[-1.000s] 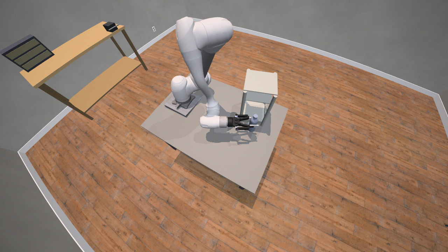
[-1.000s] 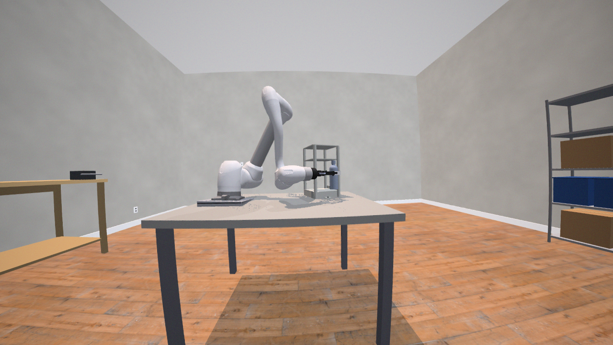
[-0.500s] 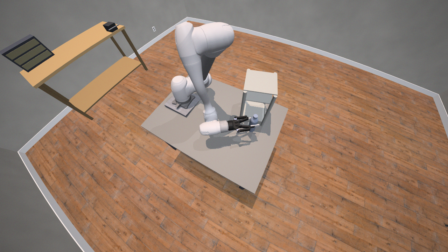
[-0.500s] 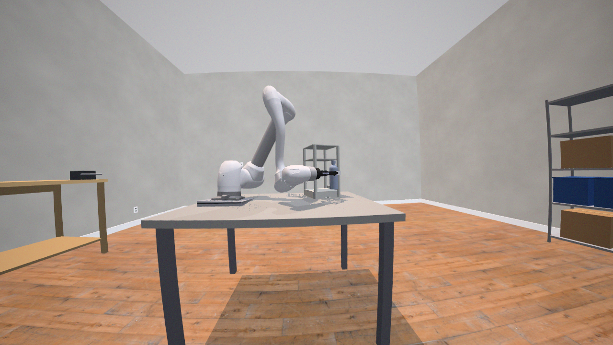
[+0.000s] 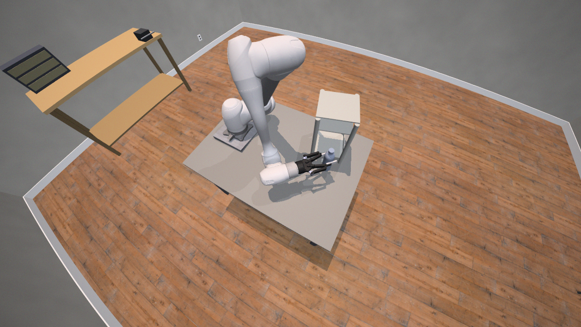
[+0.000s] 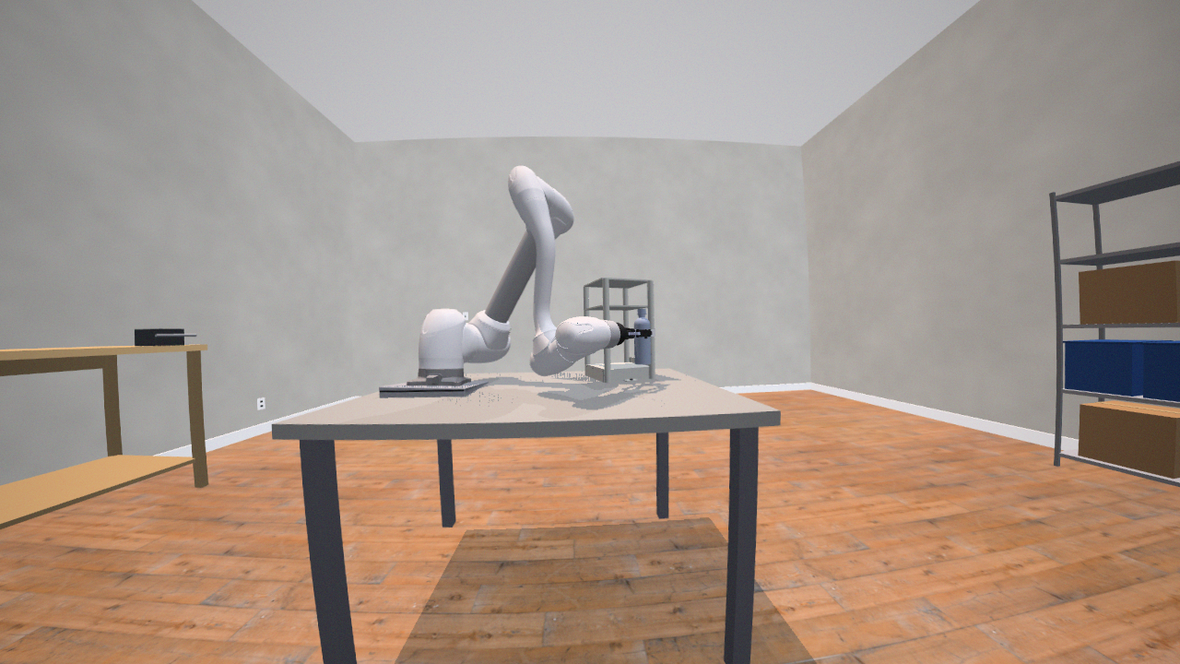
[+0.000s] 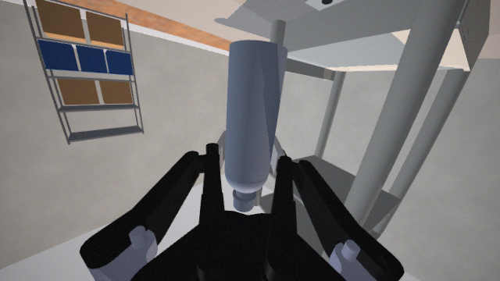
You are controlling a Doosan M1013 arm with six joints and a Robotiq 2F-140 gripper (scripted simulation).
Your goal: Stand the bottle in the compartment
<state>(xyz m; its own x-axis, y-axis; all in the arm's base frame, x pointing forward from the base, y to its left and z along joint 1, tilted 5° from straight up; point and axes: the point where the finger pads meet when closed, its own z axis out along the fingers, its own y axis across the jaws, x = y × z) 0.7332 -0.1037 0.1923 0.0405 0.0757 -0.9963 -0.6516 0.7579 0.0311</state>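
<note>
Now: hand 20 cm to the right of the shelving unit, 4 cm past it and 1 cm below it.
</note>
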